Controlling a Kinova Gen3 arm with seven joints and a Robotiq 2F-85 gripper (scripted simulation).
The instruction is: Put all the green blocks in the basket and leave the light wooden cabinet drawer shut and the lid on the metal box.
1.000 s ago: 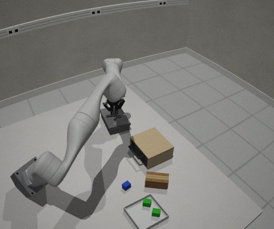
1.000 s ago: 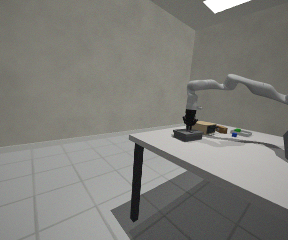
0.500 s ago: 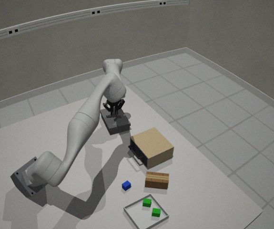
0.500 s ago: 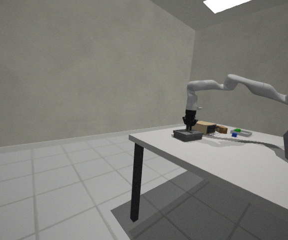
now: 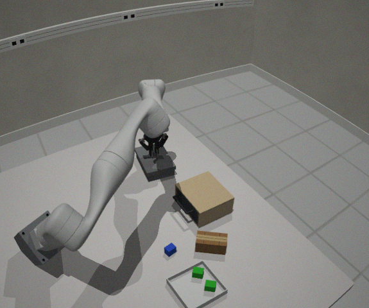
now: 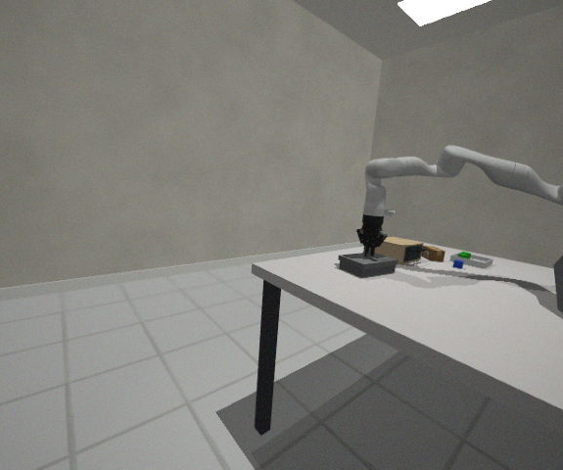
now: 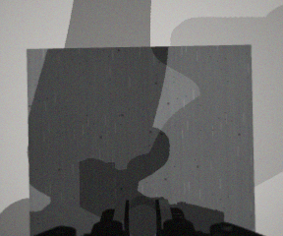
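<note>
My hand is 3 cm above the knobbed lid. The rest, counted from my hand: blue block: 41 cm to the right, 25 cm behind, 6 cm below; light wooden cabinet: 32 cm to the right, 4 cm below, 1 cm behind; darker brown wooden box: 49 cm to the right, 13 cm behind, 4 cm below.
</note>
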